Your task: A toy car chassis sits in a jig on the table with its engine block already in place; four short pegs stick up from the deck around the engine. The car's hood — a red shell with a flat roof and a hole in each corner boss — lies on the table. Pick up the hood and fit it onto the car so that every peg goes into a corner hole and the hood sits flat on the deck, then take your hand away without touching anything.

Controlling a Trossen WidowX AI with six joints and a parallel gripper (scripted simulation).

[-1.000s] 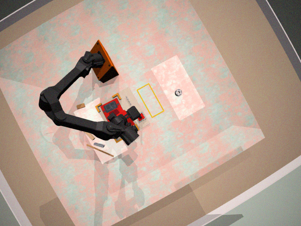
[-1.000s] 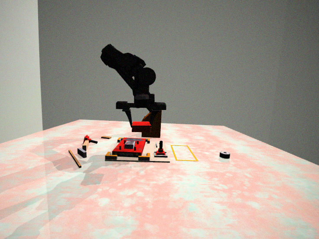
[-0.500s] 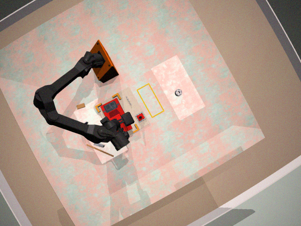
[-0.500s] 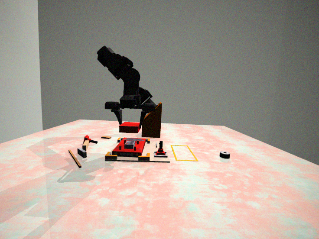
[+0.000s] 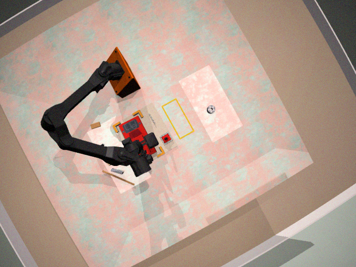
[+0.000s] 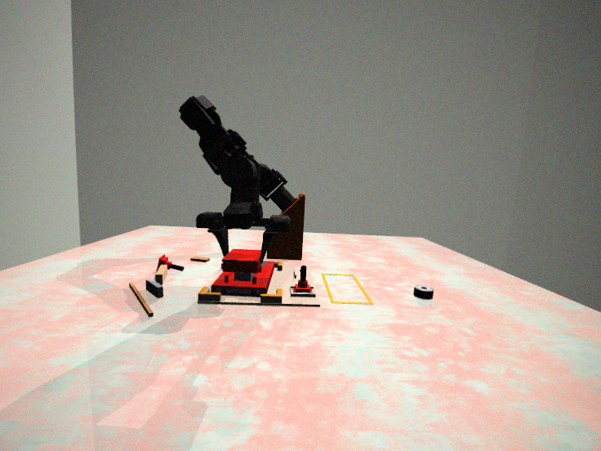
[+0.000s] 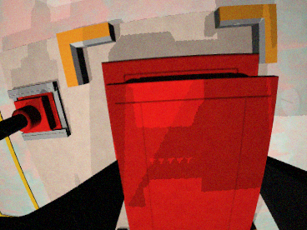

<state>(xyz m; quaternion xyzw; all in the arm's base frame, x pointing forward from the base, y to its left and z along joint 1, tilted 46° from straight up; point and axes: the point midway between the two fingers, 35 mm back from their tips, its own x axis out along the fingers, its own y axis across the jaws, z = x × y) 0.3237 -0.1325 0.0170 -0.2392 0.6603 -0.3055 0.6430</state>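
Now: gripper tip 10 mm below the red hood. From my gripper tip the other things lie so: grey engine block 30 mm below, 10 mm to the left; black ring 390 mm to the left, 50 mm below, 20 mm ahead; wooden stick 180 mm to the right, 70 mm ahead, 50 mm below.
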